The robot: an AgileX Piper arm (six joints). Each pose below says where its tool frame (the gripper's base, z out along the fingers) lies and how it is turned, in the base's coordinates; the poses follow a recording.
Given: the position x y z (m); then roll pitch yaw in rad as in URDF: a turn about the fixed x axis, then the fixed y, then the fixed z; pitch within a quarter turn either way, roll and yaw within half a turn.
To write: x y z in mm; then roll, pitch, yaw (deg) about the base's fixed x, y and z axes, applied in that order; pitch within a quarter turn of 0, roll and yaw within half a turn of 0. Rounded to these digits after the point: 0 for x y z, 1 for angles.
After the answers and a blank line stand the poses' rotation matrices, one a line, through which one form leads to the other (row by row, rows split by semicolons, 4 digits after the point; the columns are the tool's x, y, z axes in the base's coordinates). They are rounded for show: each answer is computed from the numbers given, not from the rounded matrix.
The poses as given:
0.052, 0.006, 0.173, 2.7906, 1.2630, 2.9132
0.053, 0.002, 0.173, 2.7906, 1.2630, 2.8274
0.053, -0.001, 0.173, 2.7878, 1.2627, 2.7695
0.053, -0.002, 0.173, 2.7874, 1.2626, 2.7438
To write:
52, 6, 173, 159.9, 72.4, 166.9
53, 2, 173, 159.9, 72.4, 162.0
53, -1, 173, 159.7, 72.3, 158.7
53, -2, 173, 159.7, 72.3, 157.2

-0.2951 -0.1066 0.9495; 0.0686 0.9888 0.1323; -0.9530 0.1042 -0.2845
-0.2881 -0.0214 0.9574; 0.0936 0.9943 0.0504; -0.9530 0.1042 -0.2845
-0.2825 0.0335 0.9587; 0.1102 0.9939 -0.0022; -0.9529 0.1051 -0.2845
-0.2797 0.0587 0.9583; 0.1175 0.9927 -0.0265; -0.9529 0.1052 -0.2845

